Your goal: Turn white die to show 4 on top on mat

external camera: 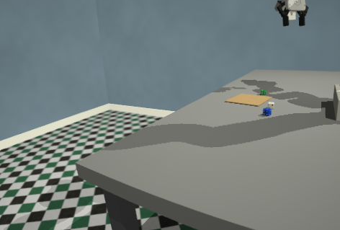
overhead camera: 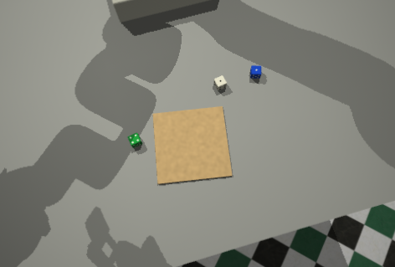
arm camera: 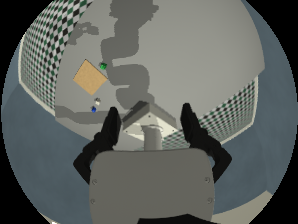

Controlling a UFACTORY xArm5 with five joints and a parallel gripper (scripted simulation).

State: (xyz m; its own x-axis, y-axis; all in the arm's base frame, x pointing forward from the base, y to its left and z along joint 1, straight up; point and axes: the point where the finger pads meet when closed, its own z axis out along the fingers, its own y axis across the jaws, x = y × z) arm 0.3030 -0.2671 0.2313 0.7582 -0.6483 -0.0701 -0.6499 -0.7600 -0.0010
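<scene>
My hand is 290 mm above the green die, 150 mm to the right of it and 100 mm short of it. From my hand the other things lie so: white die 340 mm to the left, 290 mm below, 30 mm ahead; blue die 420 mm to the left, 290 mm below, 20 mm ahead; tan mat 290 mm below, 250 mm to the left, 130 mm ahead.
</scene>
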